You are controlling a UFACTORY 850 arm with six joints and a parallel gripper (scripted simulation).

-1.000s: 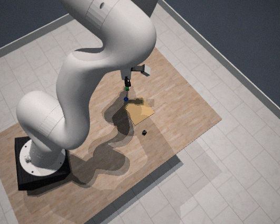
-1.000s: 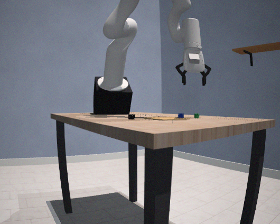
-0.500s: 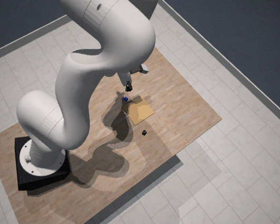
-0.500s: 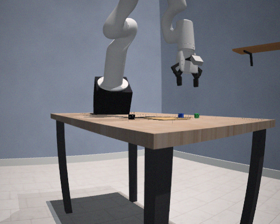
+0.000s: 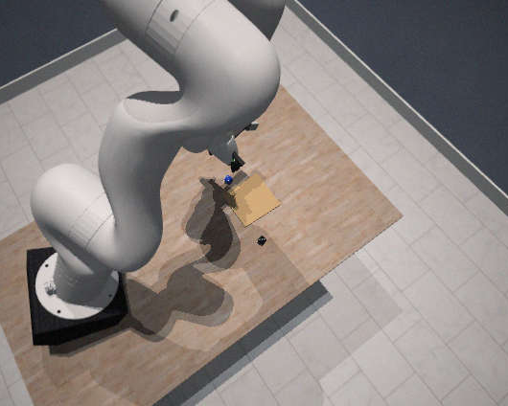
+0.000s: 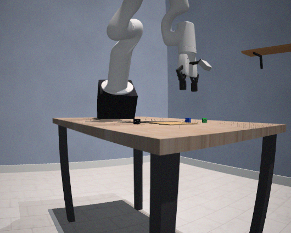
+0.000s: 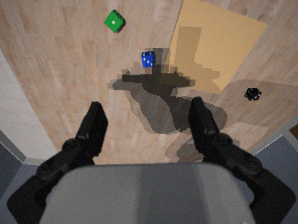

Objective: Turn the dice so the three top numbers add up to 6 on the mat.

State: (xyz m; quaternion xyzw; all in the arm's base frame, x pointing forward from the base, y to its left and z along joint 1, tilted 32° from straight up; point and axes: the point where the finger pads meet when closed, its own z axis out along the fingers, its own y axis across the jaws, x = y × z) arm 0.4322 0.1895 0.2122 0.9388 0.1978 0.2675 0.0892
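The blue die lies 14 cm below my hand. From my hand the other things lie so: black die (24 cm to the right, 14 cm below); tan mat (4 cm ahead, 10 cm to the right, 15 cm below); green die (4 cm ahead, 6 cm to the left, 14 cm below).
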